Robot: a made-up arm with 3 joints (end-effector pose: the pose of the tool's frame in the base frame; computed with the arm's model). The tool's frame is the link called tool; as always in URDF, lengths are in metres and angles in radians.
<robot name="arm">
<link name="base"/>
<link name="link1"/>
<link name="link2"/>
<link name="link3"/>
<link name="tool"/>
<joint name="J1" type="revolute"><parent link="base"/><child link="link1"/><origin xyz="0.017 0.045 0.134" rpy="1.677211 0.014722 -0.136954"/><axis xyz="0 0 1"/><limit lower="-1.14" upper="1.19" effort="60" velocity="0.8"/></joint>
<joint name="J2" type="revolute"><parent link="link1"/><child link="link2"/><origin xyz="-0.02 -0.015 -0.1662" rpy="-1.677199 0.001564 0.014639"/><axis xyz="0 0 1"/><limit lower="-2.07" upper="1.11" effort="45" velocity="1.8"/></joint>
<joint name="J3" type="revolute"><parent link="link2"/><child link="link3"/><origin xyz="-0.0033 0.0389 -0.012" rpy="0.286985 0.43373 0.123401"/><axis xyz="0 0 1"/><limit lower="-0.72" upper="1.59" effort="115" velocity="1.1"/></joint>
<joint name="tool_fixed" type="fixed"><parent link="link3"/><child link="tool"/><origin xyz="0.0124 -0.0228 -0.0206" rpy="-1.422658 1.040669 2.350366"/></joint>
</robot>
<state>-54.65 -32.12 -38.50</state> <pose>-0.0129 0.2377 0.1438 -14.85 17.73 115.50</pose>
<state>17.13 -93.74 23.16</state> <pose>0.0645 0.1982 0.0997 -104.08 -27.49 52.19</pose>
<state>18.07 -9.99 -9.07</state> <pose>0.0407 0.2322 0.0935 -93.77 -59.42 110.17</pose>
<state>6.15 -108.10 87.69</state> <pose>0.0727 0.1790 0.1039 -129.08 -61.57 82.34</pose>
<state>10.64 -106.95 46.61</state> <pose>0.0617 0.1851 0.0986 -112.33 -30.47 58.89</pose>
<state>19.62 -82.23 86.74</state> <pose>0.0917 0.2003 0.1156 128.41 86.54 -78.17</pose>
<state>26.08 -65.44 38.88</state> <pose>0.0811 0.2100 0.1078 -122.01 -66.47 73.67</pose>
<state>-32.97 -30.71 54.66</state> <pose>0.0218 0.2446 0.0988 -37.53 -105.30 114.26</pose>
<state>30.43 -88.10 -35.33</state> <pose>0.0659 0.2218 0.1076 -71.43 -2.47 21.48</pose>
